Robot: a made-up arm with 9 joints.
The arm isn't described. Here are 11 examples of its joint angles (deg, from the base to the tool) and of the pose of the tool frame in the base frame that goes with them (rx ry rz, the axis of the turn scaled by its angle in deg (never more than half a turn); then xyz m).
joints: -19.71 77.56 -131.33 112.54 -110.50 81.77 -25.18 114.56 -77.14
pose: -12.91 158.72 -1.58 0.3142 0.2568 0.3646
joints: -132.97 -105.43 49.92 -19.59 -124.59 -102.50 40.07 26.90 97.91
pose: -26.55 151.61 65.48 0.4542 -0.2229 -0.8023
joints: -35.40 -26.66 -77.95 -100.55 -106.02 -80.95 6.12 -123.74 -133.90
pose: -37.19 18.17 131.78 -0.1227 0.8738 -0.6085
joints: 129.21 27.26 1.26 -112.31 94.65 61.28 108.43 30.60 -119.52
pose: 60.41 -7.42 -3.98 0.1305 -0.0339 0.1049
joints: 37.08 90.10 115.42 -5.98 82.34 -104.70 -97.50 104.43 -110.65
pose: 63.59 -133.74 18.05 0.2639 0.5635 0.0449
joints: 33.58 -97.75 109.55 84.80 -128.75 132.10 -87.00 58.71 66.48
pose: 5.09 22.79 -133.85 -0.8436 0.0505 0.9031
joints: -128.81 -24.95 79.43 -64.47 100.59 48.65 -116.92 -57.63 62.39
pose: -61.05 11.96 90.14 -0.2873 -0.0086 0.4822
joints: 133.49 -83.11 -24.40 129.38 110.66 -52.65 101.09 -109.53 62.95
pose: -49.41 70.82 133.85 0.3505 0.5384 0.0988
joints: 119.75 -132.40 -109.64 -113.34 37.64 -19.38 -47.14 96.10 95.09
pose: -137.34 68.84 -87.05 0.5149 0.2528 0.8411
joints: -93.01 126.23 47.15 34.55 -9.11 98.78 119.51 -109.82 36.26
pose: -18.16 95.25 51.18 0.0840 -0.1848 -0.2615
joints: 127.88 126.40 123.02 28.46 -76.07 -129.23 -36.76 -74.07 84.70
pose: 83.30 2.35 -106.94 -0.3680 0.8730 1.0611
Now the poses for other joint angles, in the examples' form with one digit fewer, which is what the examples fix.
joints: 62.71 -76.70 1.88 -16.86 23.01 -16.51 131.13 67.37 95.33
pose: -0.8 83.4 64.9 -0.044 0.201 0.452
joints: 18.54 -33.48 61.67 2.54 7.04 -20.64 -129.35 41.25 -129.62
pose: -35.1 2.0 74.9 -0.358 0.012 0.904
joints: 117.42 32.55 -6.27 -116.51 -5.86 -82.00 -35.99 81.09 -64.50
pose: 9.8 -141.4 13.7 0.463 -0.088 0.089
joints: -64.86 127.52 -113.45 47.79 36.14 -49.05 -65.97 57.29 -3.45
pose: 0.6 96.2 -105.8 0.017 -0.251 1.083
